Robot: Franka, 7 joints.
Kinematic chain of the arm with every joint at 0, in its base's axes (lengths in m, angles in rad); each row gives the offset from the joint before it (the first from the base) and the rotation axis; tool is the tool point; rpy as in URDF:
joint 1: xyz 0 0 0.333 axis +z
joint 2: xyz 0 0 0 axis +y
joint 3: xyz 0 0 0.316 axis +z
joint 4: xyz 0.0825 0 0 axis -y
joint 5: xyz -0.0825 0 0.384 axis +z
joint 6: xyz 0 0 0 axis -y
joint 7: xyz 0.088 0 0 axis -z
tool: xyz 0 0 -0.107 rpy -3.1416 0 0
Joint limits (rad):
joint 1: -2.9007..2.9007
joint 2: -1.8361..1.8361
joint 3: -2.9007..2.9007
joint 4: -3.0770..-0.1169
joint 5: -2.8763..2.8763
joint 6: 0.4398..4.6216
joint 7: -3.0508..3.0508
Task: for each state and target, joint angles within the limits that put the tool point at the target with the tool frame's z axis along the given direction. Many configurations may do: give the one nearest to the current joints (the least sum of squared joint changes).
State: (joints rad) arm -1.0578 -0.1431 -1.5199 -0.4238 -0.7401 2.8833 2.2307
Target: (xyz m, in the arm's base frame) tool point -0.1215 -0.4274 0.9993 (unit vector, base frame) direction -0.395 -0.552 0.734
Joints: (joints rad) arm -0.9317 0.6592 -2.2054 -1.0962 -0.4539 3.4985 2.2307
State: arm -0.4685 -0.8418 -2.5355 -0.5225 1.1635 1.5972 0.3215
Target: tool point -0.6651 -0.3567 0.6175 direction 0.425 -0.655 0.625
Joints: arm 0.0199 -1.0046 -2.1889 -0.7371 1.4830 1.6335 0.3215
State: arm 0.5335 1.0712 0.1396 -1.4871 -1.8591 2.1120 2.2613
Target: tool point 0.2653 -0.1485 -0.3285 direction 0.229 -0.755 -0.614
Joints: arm 0.0423 1.8064 -0.2536 -1.5650 -2.0735 2.3851 2.2613
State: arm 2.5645 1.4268 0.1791 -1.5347 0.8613 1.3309 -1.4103
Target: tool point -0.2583 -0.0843 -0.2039 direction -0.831 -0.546 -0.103
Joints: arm 2.3489 1.6768 0.2988 -2.0739 1.9436 1.7942 -1.4103
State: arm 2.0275 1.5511 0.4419 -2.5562 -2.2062 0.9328 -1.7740
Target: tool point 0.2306 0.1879 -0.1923 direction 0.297 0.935 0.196
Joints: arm 1.5814 1.8361 -0.3144 -2.0477 -2.5302 0.8355 -1.7740
